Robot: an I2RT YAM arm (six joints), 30 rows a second.
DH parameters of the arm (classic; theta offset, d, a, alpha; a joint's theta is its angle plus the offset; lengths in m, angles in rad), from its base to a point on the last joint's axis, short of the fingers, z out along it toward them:
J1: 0 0.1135 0.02 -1.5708
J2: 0 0 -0.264 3.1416
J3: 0.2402 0 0.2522 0
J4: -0.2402 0 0.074 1.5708
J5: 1.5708 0 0 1.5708
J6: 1.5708 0.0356 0 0
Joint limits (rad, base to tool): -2.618..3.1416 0..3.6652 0..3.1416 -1.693..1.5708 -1.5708..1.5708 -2.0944..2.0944
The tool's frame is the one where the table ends.
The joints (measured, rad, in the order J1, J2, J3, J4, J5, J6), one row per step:
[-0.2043 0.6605 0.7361 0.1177 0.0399 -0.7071]
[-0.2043 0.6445 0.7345 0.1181 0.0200 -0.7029]
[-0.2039 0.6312 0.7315 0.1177 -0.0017 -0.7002]
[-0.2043 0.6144 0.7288 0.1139 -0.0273 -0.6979]
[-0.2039 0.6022 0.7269 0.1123 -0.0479 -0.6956]
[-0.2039 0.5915 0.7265 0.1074 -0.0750 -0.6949]
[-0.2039 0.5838 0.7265 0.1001 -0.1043 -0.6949]
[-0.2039 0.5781 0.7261 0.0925 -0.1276 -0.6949]
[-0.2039 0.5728 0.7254 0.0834 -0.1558 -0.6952]
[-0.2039 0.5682 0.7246 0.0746 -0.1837 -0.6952]
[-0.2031 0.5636 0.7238 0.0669 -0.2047 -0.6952]
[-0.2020 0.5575 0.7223 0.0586 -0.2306 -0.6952]
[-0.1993 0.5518 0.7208 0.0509 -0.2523 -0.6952]
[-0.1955 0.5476 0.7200 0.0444 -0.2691 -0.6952]
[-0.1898 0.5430 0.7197 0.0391 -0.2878 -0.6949]
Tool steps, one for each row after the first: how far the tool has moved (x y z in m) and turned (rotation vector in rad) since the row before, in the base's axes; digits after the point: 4 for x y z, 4 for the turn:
[-0.0038 0.0015 0.0017 -0.0029 -0.0146 0.0203]
[-0.0029 0.0015 0.0007 -0.0039 -0.0093 0.0222]
[-0.0038 0.0017 0.0008 -0.0054 -0.0094 0.0251]
[-0.0028 0.0014 0.0007 -0.0042 -0.0079 0.0210]
[-0.0025 0.0015 0.0006 -0.0067 -0.0041 0.0265]
[-0.0017 0.0014 0.0001 -0.0070 0.0010 0.0284]
[-0.0012 0.0011 -0.0003 -0.0050 0.0034 0.0226]
[-0.0010 0.0012 -0.0006 -0.0059 0.0058 0.0273]
[-0.0008 0.0012 -0.0007 -0.0053 0.0062 0.0271]
[-0.0009 0.0010 -0.0006 -0.0039 0.0048 0.0213]
[-0.0012 0.0013 -0.0007 -0.0049 0.0048 0.0263]
[-0.0011 0.0014 -0.0007 -0.0040 0.0044 0.0239]
[-0.0008 0.0013 -0.0005 -0.0030 0.0038 0.0202]
[-0.0010 0.0016 -0.0002 -0.0035 0.0018 0.0240]

